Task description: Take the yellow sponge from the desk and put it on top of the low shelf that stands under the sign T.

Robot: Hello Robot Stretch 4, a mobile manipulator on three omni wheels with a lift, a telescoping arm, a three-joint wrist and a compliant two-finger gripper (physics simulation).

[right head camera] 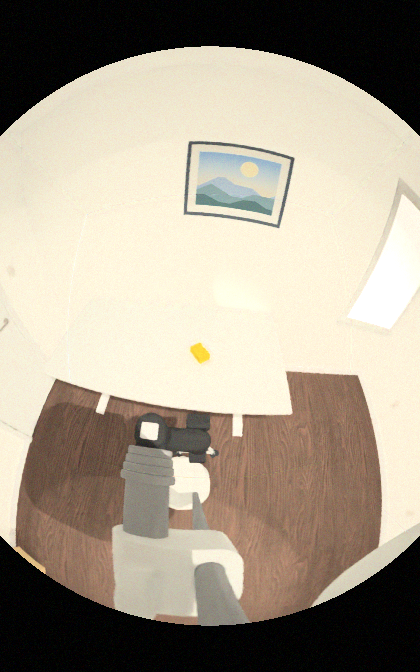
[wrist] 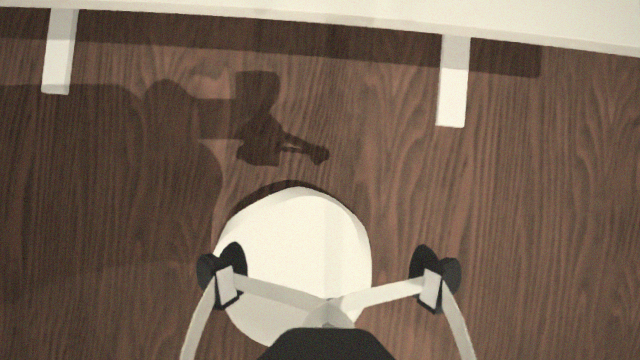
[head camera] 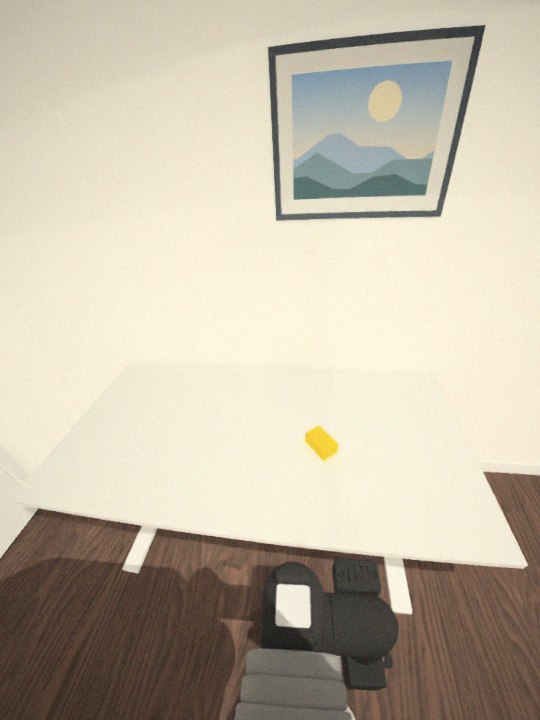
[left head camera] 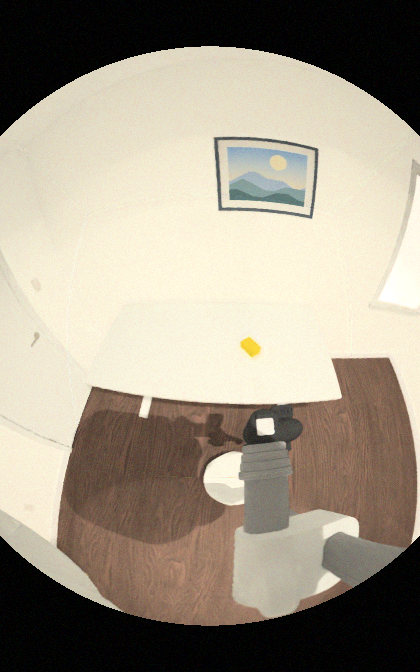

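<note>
The yellow sponge lies on the white desk, right of its middle in the head view. The desk's front edge also shows at the top of the wrist view. My gripper is open, its two fingertips wide apart with no object between them. It points down above the robot's round white base, in front of the desk. In the head views the wrist hides most of the gripper. The low shelf and the sign T do not show in these views.
Two white desk feet stand on the dark wood floor under the front edge. A framed mountain picture hangs on the wall behind. A door with a handle is at the left, a bright window at the right.
</note>
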